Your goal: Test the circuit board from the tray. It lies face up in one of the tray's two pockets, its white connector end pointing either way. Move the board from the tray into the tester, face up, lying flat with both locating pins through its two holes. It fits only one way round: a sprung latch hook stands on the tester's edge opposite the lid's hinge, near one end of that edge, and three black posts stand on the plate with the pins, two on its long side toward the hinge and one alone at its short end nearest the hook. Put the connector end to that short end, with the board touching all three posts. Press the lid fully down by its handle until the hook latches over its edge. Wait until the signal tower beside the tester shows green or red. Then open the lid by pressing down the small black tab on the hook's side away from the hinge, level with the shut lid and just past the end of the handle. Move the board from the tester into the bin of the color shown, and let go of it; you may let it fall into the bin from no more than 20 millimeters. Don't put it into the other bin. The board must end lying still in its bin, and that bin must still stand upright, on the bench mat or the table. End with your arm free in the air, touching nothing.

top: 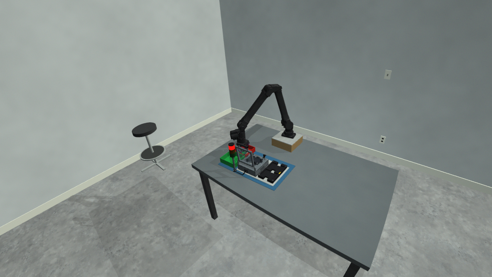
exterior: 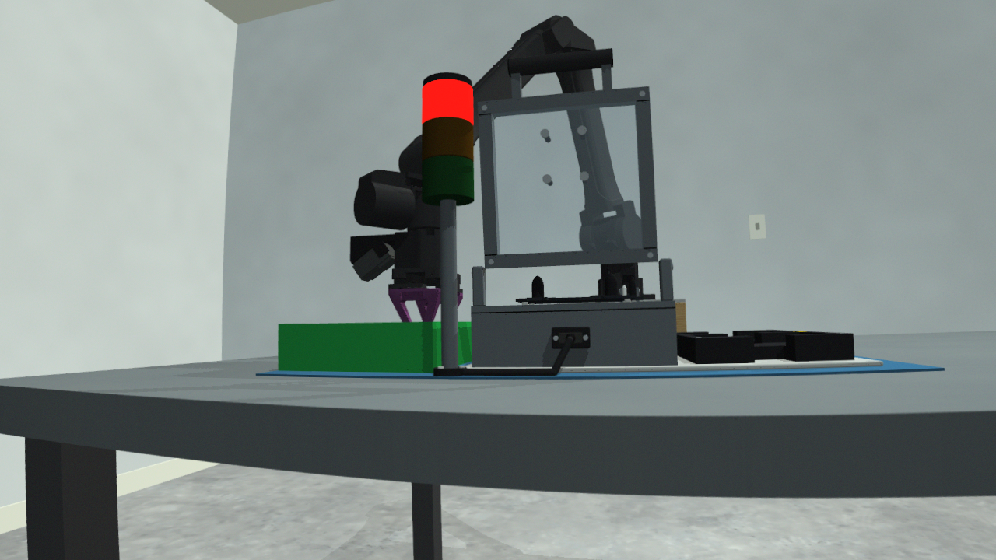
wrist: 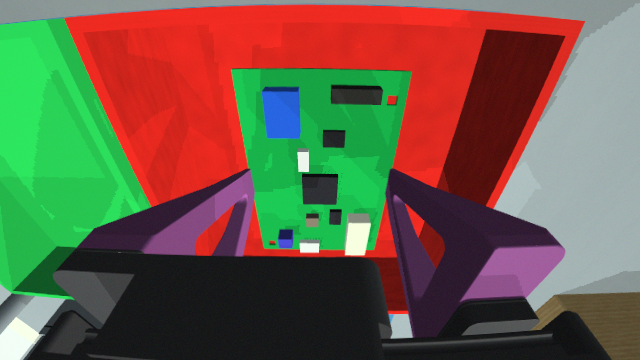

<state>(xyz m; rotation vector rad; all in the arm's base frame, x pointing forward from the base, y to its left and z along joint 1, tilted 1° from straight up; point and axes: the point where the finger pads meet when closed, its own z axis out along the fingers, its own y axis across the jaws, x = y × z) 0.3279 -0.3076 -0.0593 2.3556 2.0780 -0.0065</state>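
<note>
My hand is right at the green circuit board. Also, from my hand: green bin (150 mm ahead, 20 mm to the right, 10 mm below); red bin (10 mm below); black tester plate (140 mm ahead, 190 mm to the left, 50 mm above).
</note>
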